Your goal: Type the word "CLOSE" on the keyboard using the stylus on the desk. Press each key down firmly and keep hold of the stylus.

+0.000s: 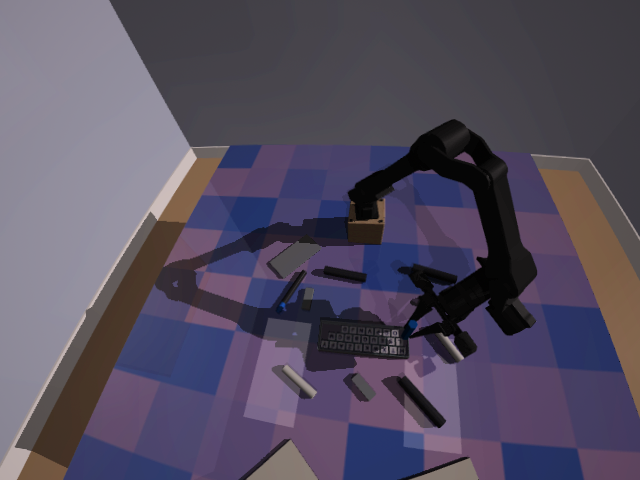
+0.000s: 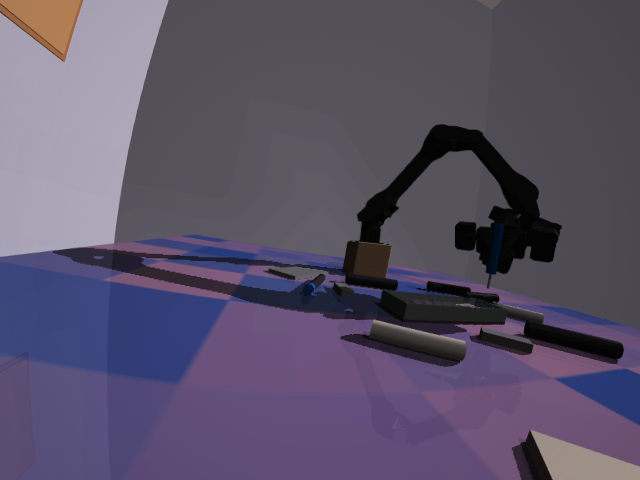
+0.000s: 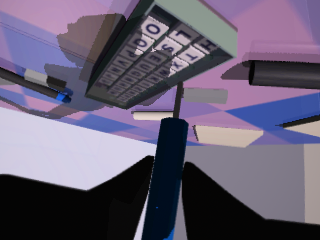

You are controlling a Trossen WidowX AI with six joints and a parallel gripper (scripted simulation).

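The small grey block is 10 cm below my gripper tip, 10 cm ahead of it and 9 cm to the right of it. The rest, counted from my gripper tip: grey slab (28 cm to the right, 26 cm behind, 11 cm below); then blue-tipped pen (29 cm to the right, 12 cm behind, 10 cm below); then blue stylus (1 cm below).
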